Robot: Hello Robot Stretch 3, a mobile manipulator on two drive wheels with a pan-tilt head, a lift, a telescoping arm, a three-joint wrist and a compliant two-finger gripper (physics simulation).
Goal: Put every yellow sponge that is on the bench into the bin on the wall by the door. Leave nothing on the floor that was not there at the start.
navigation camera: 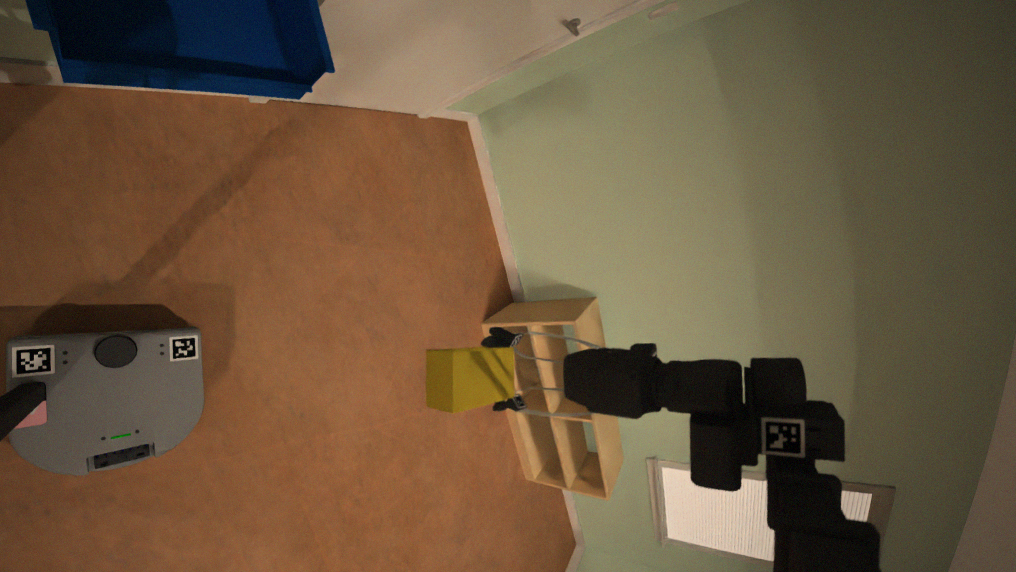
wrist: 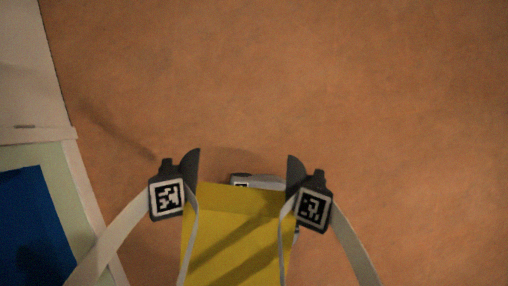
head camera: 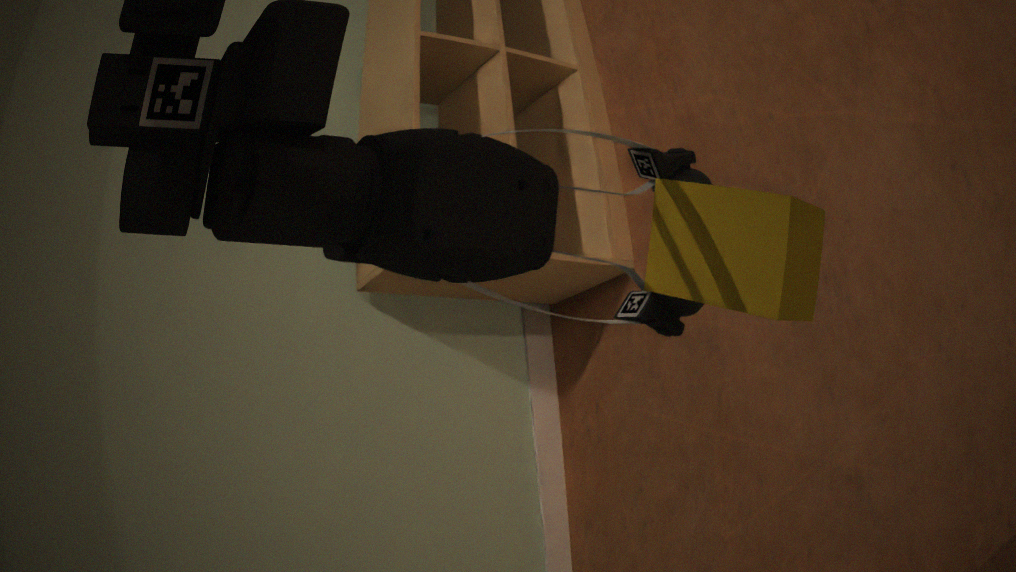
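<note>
My gripper is shut on a yellow sponge, one finger on each side of it. The sponge is held in the air over the floor, and dark stripes of shadow lie across it. The blue bin shows at the top left in the navigation camera view, and part of it shows at the lower left in the wrist view. The gripper is apart from the bin. The bench does not show in these views.
A low wooden shelf unit stands against the green wall behind the gripper. My grey base is at the left in the navigation camera view. The white door is beside the bin. A window is at the lower right.
</note>
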